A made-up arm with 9 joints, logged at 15 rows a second.
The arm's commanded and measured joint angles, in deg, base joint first. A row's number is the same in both.
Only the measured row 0 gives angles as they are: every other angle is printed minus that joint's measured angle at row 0.
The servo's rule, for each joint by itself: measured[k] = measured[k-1] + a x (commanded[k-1-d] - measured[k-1]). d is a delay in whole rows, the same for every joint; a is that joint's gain. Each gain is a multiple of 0.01, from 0.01 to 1. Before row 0 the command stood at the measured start. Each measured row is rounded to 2 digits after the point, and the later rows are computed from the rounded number. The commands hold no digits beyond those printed.
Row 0, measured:
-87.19 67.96 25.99 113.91 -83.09 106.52 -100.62 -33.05 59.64
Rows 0 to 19, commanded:
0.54 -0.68 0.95 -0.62 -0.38 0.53 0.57 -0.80 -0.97
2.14 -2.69 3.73 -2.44 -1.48 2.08 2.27 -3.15 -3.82
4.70 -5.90 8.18 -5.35 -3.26 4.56 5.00 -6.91 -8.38
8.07 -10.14 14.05 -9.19 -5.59 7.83 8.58 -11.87 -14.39
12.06 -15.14 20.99 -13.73 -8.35 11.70 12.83 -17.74 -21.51
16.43 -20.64 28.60 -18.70 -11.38 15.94 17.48 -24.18 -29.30
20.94 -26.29 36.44 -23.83 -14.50 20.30 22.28 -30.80 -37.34
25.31 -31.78 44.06 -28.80 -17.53 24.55 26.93 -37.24 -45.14
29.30 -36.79 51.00 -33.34 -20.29 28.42 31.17 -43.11 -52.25
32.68 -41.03 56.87 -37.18 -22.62 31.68 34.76 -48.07 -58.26
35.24 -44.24 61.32 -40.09 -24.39 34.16 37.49 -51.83 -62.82
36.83 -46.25 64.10 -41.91 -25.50 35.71 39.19 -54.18 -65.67
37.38 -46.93 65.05 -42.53 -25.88 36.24 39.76 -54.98 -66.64
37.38 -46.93 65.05 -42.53 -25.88 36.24 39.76 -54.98 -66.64
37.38 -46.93 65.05 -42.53 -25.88 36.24 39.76 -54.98 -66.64
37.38 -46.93 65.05 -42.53 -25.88 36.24 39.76 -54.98 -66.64
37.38 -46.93 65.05 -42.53 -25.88 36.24 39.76 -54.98 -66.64
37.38 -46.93 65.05 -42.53 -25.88 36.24 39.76 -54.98 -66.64
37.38 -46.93 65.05 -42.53 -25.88 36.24 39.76 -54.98 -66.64
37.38 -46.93 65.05 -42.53 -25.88 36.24 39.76 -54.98 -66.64
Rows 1 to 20, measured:
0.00 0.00 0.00 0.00 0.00 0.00 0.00 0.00 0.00
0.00 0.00 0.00 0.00 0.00 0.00 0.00 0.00 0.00
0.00 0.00 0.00 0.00 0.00 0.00 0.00 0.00 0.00
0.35 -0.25 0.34 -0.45 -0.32 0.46 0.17 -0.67 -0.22
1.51 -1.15 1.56 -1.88 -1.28 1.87 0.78 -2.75 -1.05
3.58 -2.91 3.94 -4.38 -2.92 4.21 2.00 -6.24 -2.74
6.50 -5.59 7.58 -7.84 -5.14 7.36 3.91 -10.97 -5.42
10.11 -9.12 12.41 -12.08 -7.80 11.14 6.50 -16.66 -9.12
14.22 -13.38 18.24 -16.85 -10.77 15.32 9.68 -22.98 -13.76
18.59 -18.16 24.79 -21.88 -13.87 19.65 13.33 -29.55 -19.18
22.96 -23.20 31.73 -26.86 -16.91 23.91 17.27 -36.01 -25.15
27.08 -28.23 38.67 -31.53 -19.72 27.83 21.30 -41.97 -31.38
30.72 -32.97 45.22 -35.60 -22.13 31.18 25.20 -47.09 -37.56
33.66 -37.14 51.02 -38.83 -24.01 33.77 28.76 -51.07 -43.37
35.72 -40.51 55.73 -41.05 -25.25 35.46 31.78 -53.68 -48.50
36.80 -42.89 59.09 -42.12 -25.77 36.14 34.09 -54.77 -52.67
37.18 -44.38 61.24 -42.42 -25.86 36.23 35.73 -54.95 -55.88
37.31 -45.32 62.61 -42.50 -25.88 36.24 36.90 -54.98 -58.35
37.36 -45.92 63.49 -42.52 -25.88 36.24 37.73 -54.98 -60.26
37.37 -46.29 64.05 -42.53 -25.88 36.24 38.32 -54.98 -61.73
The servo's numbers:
d 3
a 0.65 0.37 0.36 0.72 0.83 0.87 0.29 0.84 0.23

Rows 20 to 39, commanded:
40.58 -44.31 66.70 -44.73 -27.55 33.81 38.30 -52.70 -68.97
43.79 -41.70 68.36 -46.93 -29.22 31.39 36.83 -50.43 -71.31
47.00 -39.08 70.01 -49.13 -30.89 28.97 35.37 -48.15 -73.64
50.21 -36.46 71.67 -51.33 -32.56 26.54 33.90 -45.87 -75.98
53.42 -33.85 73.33 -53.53 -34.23 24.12 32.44 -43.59 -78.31
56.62 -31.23 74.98 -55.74 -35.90 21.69 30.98 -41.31 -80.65
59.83 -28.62 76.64 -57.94 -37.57 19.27 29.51 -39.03 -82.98
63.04 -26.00 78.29 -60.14 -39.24 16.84 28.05 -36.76 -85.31
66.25 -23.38 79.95 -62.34 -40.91 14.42 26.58 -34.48 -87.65
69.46 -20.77 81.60 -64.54 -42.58 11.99 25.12 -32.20 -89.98
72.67 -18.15 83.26 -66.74 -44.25 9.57 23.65 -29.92 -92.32
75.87 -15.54 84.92 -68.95 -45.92 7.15 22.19 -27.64 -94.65
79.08 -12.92 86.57 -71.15 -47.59 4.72 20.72 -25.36 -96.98
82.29 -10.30 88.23 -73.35 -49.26 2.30 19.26 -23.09 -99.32
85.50 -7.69 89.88 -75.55 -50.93 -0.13 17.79 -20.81 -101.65
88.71 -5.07 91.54 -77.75 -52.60 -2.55 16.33 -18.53 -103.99
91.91 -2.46 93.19 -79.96 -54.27 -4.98 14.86 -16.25 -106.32
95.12 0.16 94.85 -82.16 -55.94 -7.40 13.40 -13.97 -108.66
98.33 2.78 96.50 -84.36 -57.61 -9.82 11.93 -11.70 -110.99
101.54 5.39 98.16 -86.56 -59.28 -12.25 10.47 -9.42 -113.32
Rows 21 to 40, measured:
37.38 -46.53 64.41 -42.53 -25.88 36.24 38.74 -54.98 -62.86
37.38 -46.68 64.64 -42.53 -25.88 36.24 39.04 -54.98 -63.73
37.38 -46.77 64.79 -42.53 -25.88 36.24 39.25 -54.98 -64.40
39.46 -45.86 65.48 -44.11 -27.27 34.13 38.97 -53.06 -65.45
42.27 -44.32 66.52 -46.14 -28.89 31.75 38.35 -50.85 -66.80
45.34 -42.38 67.78 -48.29 -30.55 29.33 37.49 -48.58 -68.37
48.51 -40.19 69.18 -50.48 -32.22 26.90 36.45 -46.30 -70.12
51.70 -37.84 70.67 -52.68 -33.89 24.48 35.29 -44.02 -72.00
54.90 -35.39 72.22 -54.88 -35.56 22.05 34.04 -41.74 -73.99
58.10 -32.89 73.81 -57.08 -37.23 19.63 32.73 -39.46 -76.06
61.31 -30.34 75.42 -59.28 -38.90 17.20 31.37 -37.19 -78.19
64.52 -27.76 77.05 -61.48 -40.57 14.78 29.98 -34.91 -80.37
67.73 -25.17 78.69 -63.68 -42.24 12.35 28.57 -32.63 -82.58
70.94 -22.57 80.34 -65.88 -43.91 9.93 27.14 -30.35 -84.82
74.14 -19.97 81.99 -68.09 -45.58 7.51 25.70 -28.07 -87.08
77.35 -17.36 83.64 -70.29 -47.25 5.08 24.26 -25.79 -89.36
80.56 -14.75 85.29 -72.49 -48.92 2.66 22.81 -23.52 -91.65
83.77 -12.14 86.94 -74.69 -50.59 0.23 21.35 -21.24 -93.95
86.98 -9.52 88.60 -76.89 -52.26 -2.19 19.89 -18.96 -96.26
90.18 -6.91 90.25 -79.10 -53.93 -4.62 18.43 -16.68 -98.57

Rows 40 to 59, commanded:
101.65 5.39 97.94 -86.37 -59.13 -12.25 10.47 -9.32 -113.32
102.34 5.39 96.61 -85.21 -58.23 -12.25 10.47 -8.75 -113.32
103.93 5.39 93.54 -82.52 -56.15 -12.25 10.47 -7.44 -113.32
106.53 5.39 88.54 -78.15 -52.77 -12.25 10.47 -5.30 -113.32
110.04 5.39 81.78 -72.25 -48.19 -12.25 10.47 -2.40 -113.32
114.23 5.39 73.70 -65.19 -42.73 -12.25 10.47 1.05 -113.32
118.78 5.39 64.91 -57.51 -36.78 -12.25 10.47 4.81 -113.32
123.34 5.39 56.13 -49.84 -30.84 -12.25 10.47 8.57 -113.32
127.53 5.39 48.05 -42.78 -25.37 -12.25 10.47 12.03 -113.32
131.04 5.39 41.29 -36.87 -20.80 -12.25 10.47 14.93 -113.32
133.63 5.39 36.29 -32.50 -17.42 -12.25 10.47 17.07 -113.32
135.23 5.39 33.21 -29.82 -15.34 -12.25 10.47 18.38 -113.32
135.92 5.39 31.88 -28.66 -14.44 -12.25 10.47 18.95 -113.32
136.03 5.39 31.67 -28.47 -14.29 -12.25 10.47 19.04 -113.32
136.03 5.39 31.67 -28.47 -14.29 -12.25 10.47 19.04 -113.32
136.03 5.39 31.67 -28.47 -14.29 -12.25 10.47 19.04 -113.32
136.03 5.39 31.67 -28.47 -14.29 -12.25 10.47 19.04 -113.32
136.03 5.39 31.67 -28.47 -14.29 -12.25 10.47 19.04 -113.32
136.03 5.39 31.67 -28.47 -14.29 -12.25 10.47 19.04 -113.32
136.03 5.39 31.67 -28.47 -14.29 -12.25 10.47 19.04 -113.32
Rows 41 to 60, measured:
93.39 -4.29 91.91 -81.30 -55.60 -7.04 16.97 -14.40 -100.89
96.60 -1.67 93.56 -83.50 -57.27 -9.46 15.51 -12.13 -103.21
99.81 0.94 95.22 -85.70 -58.94 -11.89 14.05 -9.85 -105.54
101.01 2.59 96.20 -86.18 -59.10 -12.20 13.01 -9.40 -107.33
101.87 3.63 96.35 -85.48 -58.38 -12.24 12.27 -8.85 -108.71
103.21 4.28 95.34 -83.35 -56.53 -12.25 11.75 -7.67 -109.77
105.37 4.69 92.89 -79.61 -53.41 -12.25 11.38 -5.68 -110.59
108.41 4.95 88.89 -74.31 -49.08 -12.25 11.12 -2.92 -111.22
112.19 5.11 83.42 -67.74 -43.81 -12.25 10.93 0.41 -111.70
116.47 5.21 76.76 -60.37 -37.98 -12.25 10.80 4.11 -112.07
120.94 5.28 69.33 -52.79 -32.05 -12.25 10.70 7.86 -112.36
125.22 5.32 61.67 -45.58 -26.51 -12.25 10.63 11.36 -112.58
129.00 5.35 54.33 -39.31 -21.77 -12.25 10.58 14.36 -112.75
132.01 5.36 47.84 -34.41 -18.16 -12.25 10.55 16.64 -112.88
134.10 5.37 42.57 -31.11 -15.82 -12.25 10.53 18.10 -112.98
135.28 5.38 38.72 -29.35 -14.67 -12.25 10.51 18.81 -113.06
135.77 5.38 36.18 -28.72 -14.35 -12.25 10.50 19.00 -113.12
135.94 5.38 34.56 -28.54 -14.30 -12.25 10.49 19.03 -113.17
136.00 5.38 33.52 -28.49 -14.29 -12.25 10.48 19.04 -113.20
136.02 5.38 32.85 -28.48 -14.29 -12.25 10.48 19.04 -113.23

